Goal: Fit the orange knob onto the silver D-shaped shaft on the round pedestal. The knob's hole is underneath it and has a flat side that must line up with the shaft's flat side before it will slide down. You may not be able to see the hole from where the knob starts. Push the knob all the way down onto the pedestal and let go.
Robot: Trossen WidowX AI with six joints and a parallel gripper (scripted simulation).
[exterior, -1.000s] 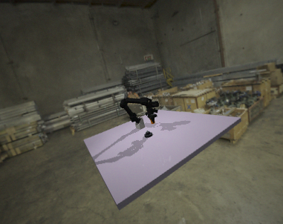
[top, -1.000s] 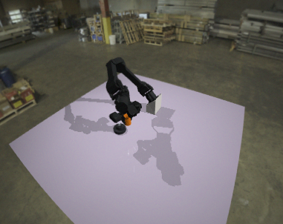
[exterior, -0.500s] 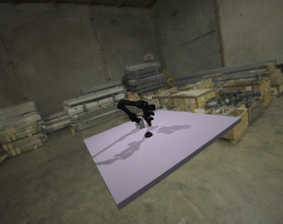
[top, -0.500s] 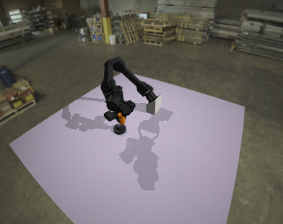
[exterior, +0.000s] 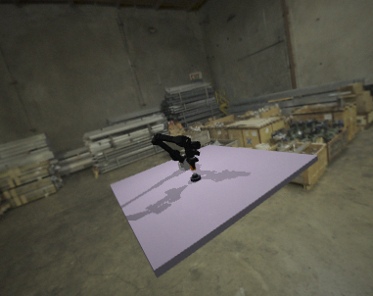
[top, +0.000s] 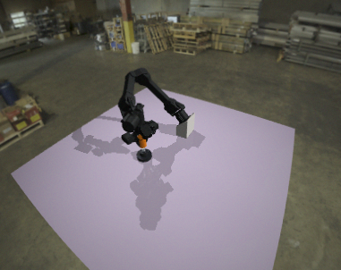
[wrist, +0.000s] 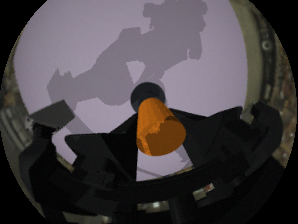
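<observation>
Now: gripper tip 6 cm above the round pedestal. Round my gripper tip: orange knob (3 cm above).
</observation>
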